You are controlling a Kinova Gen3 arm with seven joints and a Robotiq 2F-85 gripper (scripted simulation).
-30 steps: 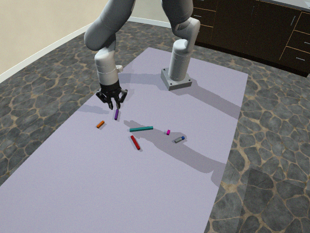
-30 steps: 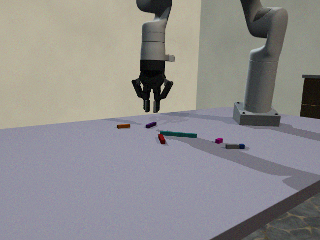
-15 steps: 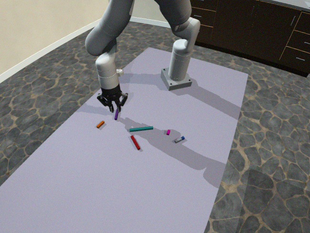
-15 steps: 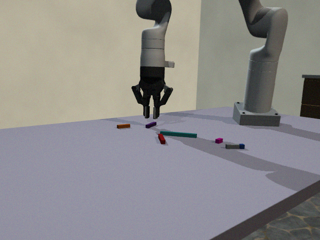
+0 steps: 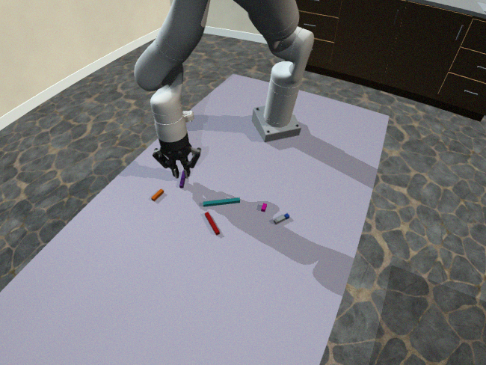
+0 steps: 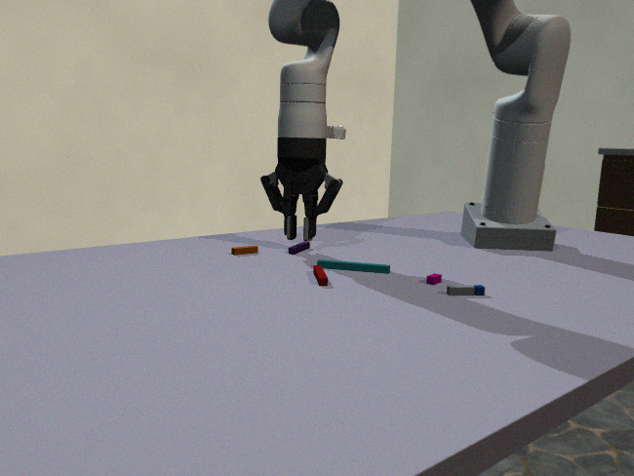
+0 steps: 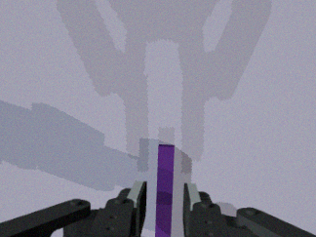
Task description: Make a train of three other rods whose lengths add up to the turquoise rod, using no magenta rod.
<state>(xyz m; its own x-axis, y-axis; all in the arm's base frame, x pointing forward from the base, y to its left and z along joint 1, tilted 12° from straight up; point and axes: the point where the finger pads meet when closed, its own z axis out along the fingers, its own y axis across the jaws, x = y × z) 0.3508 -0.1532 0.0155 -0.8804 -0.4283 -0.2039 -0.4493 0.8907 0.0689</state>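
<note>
Now: hand 3 cm above the purple rod. Also, from my hand: turquoise rod: 2 cm ahead, 14 cm to the left, 3 cm below; orange rod: 8 cm ahead, 3 cm to the right, 3 cm below; red rod: 9 cm ahead, 16 cm to the left, 3 cm below.
</note>
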